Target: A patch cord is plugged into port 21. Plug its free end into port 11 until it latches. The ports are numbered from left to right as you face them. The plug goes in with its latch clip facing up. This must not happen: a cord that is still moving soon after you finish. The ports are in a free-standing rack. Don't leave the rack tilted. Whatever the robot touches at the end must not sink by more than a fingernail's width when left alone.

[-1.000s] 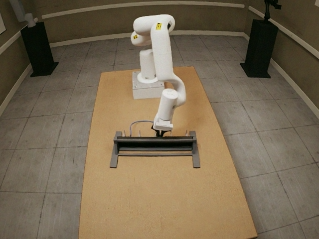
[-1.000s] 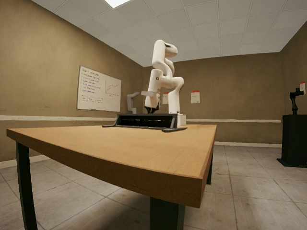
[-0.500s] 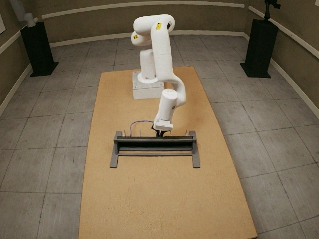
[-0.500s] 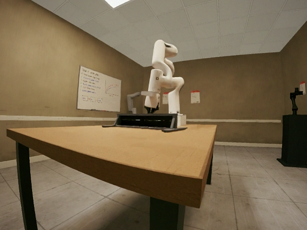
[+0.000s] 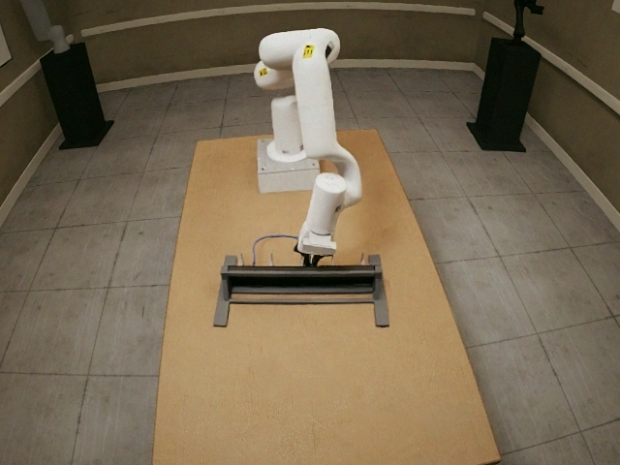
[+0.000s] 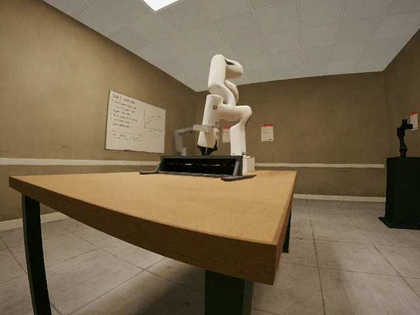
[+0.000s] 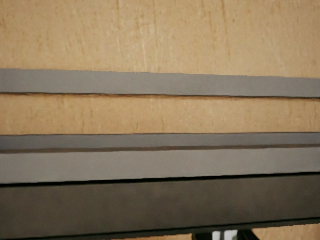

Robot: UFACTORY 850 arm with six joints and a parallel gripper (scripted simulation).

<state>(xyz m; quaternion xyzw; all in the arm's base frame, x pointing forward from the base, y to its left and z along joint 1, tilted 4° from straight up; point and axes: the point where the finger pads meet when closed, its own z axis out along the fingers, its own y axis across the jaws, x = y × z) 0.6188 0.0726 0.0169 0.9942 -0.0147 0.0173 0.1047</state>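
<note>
Now: hand 2 cm short of the white plug and 1 cm above it.
</note>
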